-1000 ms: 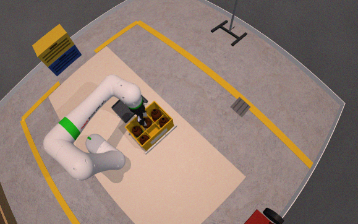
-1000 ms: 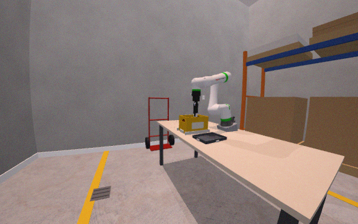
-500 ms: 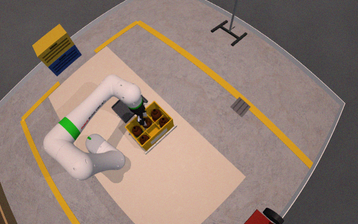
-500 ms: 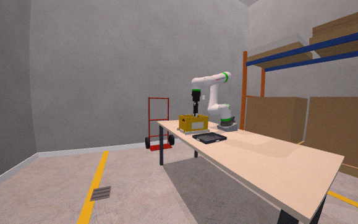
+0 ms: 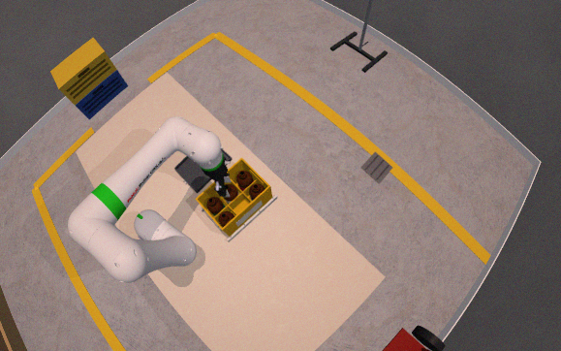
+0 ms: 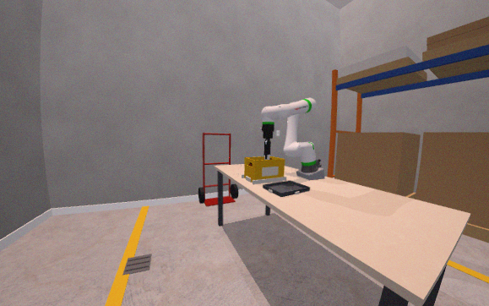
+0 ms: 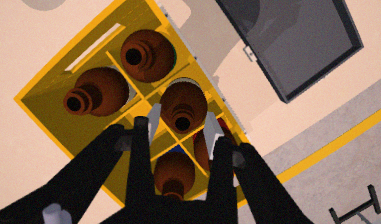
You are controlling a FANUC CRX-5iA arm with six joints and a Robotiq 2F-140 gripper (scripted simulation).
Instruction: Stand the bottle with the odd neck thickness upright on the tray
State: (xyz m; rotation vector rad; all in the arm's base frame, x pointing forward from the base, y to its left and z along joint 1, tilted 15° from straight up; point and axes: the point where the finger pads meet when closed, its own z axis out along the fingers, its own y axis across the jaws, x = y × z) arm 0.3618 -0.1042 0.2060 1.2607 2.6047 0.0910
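My gripper is now 8 cm above the brown bottle. Also, from my hand: yellow crate: 4 cm to the right, 9 cm below; dark tray: 3 cm ahead, 25 cm to the left, 16 cm below.
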